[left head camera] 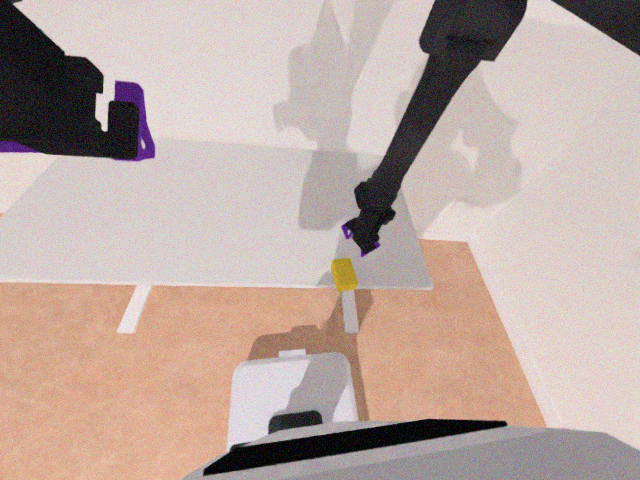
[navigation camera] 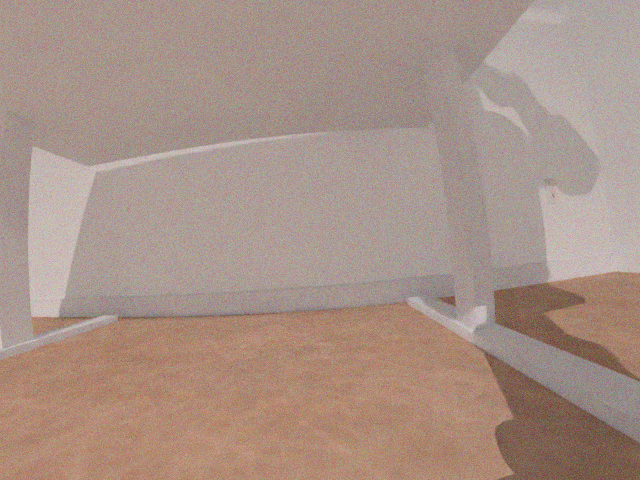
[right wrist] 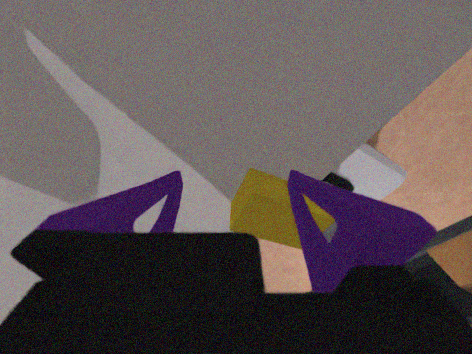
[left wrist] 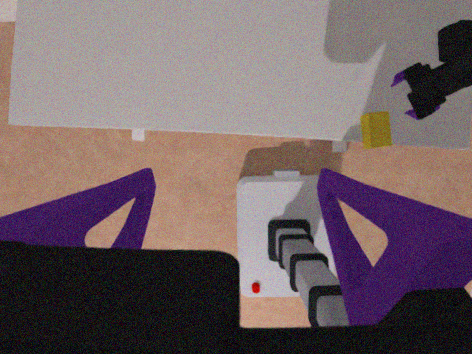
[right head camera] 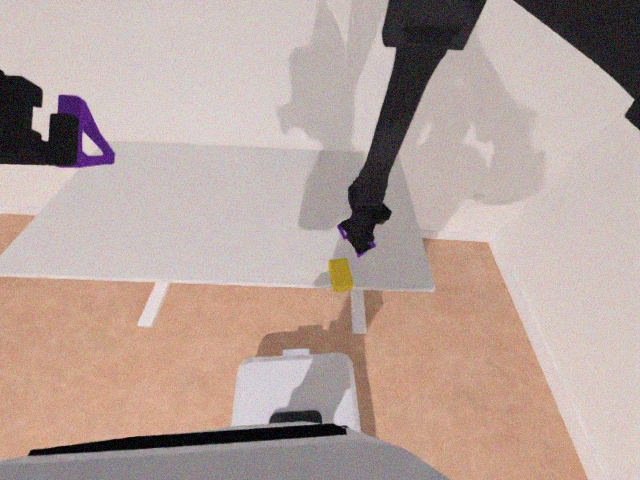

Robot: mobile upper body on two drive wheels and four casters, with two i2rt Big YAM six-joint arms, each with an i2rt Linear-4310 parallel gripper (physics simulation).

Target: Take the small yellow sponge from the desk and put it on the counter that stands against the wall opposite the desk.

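Frame: origin at the left arm's base, x ahead, y left, z up, level; centimetres.
Where they show: left gripper, fingertip midpoint: (left head camera: 105, 149) (left wrist: 236, 177) (right head camera: 71, 157); right gripper, fingertip midpoint: (left head camera: 355, 247) (right wrist: 235, 177) (left wrist: 399, 99) (right head camera: 352, 247).
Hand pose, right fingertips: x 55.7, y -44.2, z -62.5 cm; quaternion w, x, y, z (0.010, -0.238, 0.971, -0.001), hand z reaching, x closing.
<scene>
After its pixels a point has its place.
The small yellow sponge (left head camera: 343, 274) @(z -64.5, x 46.4, y -38.8 cm) (right head camera: 340, 274) @(z -64.5, x 46.5, y -39.3 cm) (left wrist: 376, 130) @(z -64.5, x 47.2, y -38.5 cm) (right wrist: 265, 210) @(z -64.5, x 50.4, y -40.7 cm) sits at the near edge of the grey-white desk (left head camera: 180, 222) @(z -69.0, x 73.3, y 18.4 cm) (right head camera: 196, 222) @(z -69.0, x 73.7, y 14.7 cm) (left wrist: 175, 65) @(z -69.0, x 69.2, y 20.3 cm), toward its right end. My right gripper (left head camera: 354, 242) @(z -62.5, x 55.7, y -44.3 cm) (right head camera: 348, 243) @(z -62.5, x 55.7, y -44.3 cm) (left wrist: 399, 99) @(z -62.5, x 55.7, y -44.3 cm) (right wrist: 235, 177) @(z -62.5, x 55.7, y -44.3 cm) is open just behind the sponge. In the right wrist view the sponge shows behind and beside the right-hand finger, which partly covers it. My left gripper (left wrist: 236, 177) @(z -11.8, x 36.5, y 0.2 cm) is open and empty, off to the left and away from the sponge. The counter does not show in these views.
The robot's white base (left head camera: 258, 387) @(z -115.0, x 21.0, y -7.7 cm) (right head camera: 263, 382) @(z -115.0, x 21.6, y -8.6 cm) (left wrist: 260, 210) @(z -115.0, x 15.4, y -8.3 cm) is in front of the desk. A side wall (left head camera: 578, 258) @(z -81.3, x 57.4, y -164.2 cm) (right head camera: 584, 258) @(z -89.9, x 63.6, y -164.8 cm) rises at the right. Desk legs (navigation camera: 465, 206) @(z -111.8, x 77.3, y -58.5 cm) (navigation camera: 15, 232) @(z -106.6, x 90.9, y 60.2 cm) with floor bars (navigation camera: 558, 361) stand in the navigation view.
</scene>
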